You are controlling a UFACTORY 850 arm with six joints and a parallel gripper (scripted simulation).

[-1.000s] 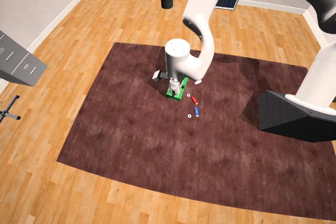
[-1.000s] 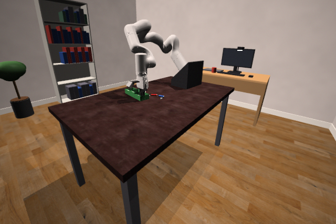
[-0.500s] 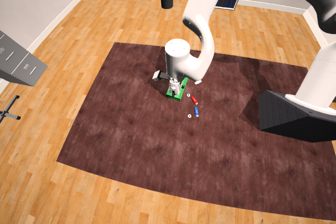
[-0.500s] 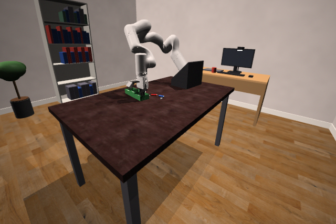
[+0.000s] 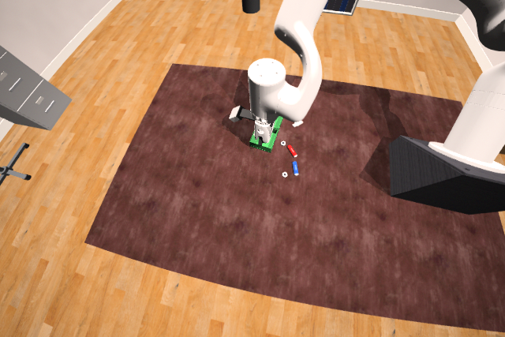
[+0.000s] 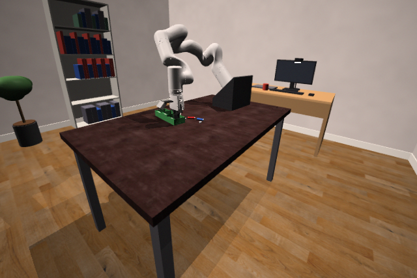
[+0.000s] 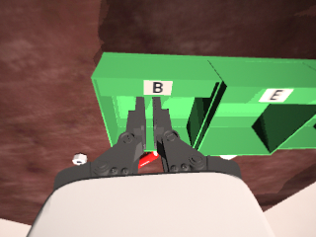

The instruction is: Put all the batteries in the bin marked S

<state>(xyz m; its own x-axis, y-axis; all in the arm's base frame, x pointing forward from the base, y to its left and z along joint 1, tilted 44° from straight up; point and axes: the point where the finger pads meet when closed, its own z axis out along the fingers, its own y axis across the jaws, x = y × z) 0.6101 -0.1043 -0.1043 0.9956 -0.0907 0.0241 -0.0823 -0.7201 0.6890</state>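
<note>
Now: hand 130 mm past the blue battery, 90 mm to the right of it and 30 mm above it. The rest, counted from my hand: green bin (10 mm behind, 90 mm to the right, 10 mm below); white block (120 mm behind, 110 mm to the right, 30 mm below); red battery (110 mm behind, 20 mm to the left, 30 mm below).
</note>
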